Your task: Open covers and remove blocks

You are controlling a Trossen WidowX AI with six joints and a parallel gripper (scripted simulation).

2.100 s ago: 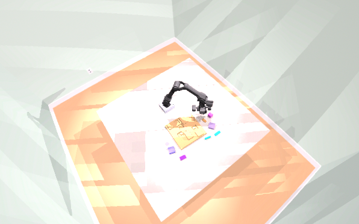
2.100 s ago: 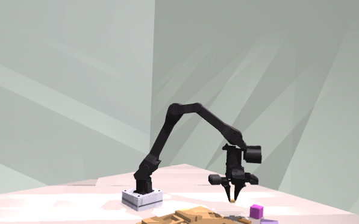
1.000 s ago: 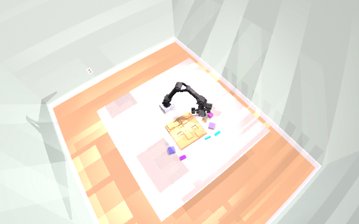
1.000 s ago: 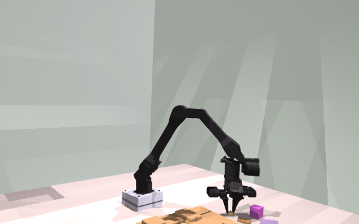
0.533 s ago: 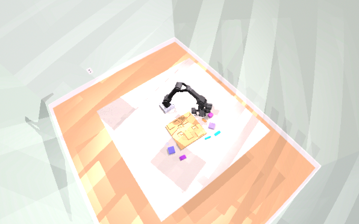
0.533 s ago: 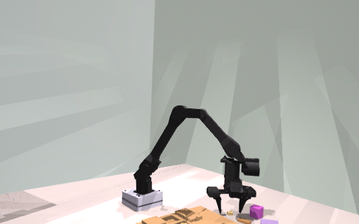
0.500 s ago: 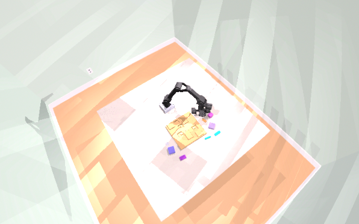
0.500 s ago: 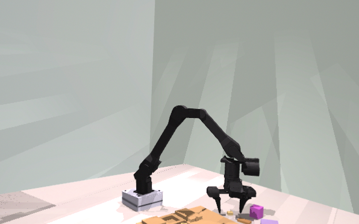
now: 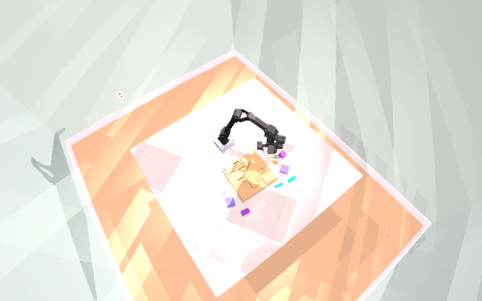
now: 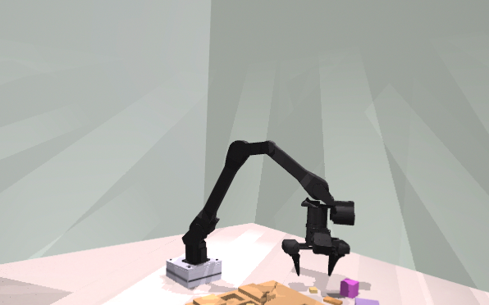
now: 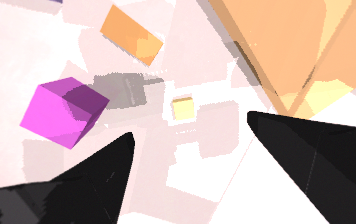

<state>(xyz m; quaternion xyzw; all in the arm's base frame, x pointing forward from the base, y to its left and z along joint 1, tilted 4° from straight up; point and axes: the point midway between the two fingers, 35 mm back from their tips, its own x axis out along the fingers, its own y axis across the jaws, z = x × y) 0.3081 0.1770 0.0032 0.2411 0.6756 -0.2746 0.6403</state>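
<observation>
My gripper tip is 24 cm to the left of the puzzle board, 3 cm above it and 1 cm short of it. Also, from my gripper tip: blue-violet block (47 cm to the right, 7 cm ahead, 3 cm below); lilac block (17 cm ahead, 3 cm below, 2 cm to the right); small orange piece (8 cm ahead, 4 cm below, 2 cm to the right).
</observation>
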